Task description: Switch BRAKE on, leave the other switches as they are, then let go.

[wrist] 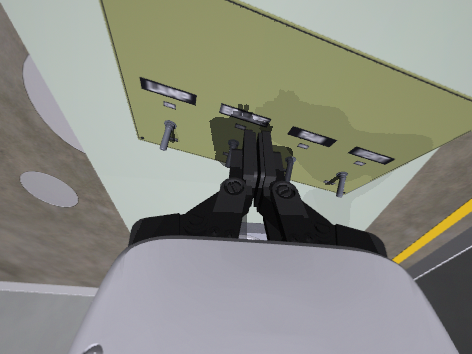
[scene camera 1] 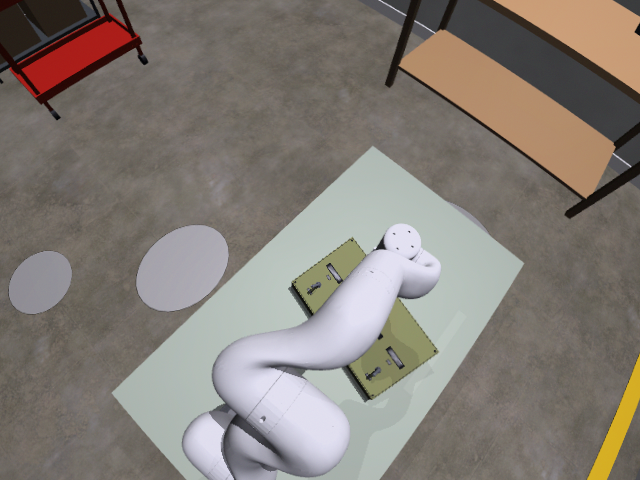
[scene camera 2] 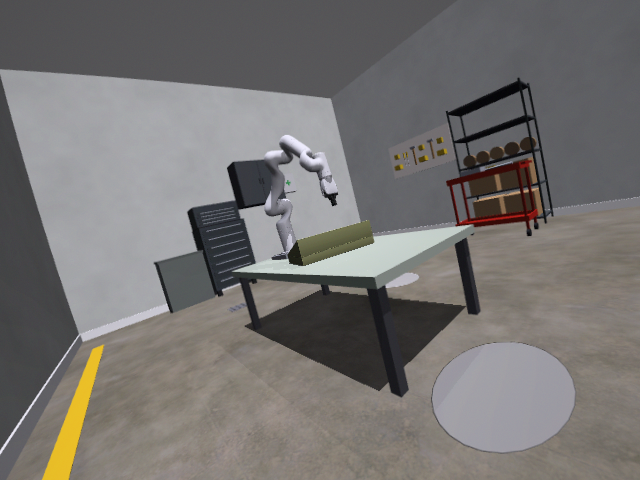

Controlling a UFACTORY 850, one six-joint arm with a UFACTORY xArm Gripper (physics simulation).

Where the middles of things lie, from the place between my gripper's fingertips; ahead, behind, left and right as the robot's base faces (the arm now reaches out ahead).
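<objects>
Olive switch panel [scene camera 1: 402,346]: 22 cm below my hand, 5 cm to the right of it, 8 cm behind it.
</objects>
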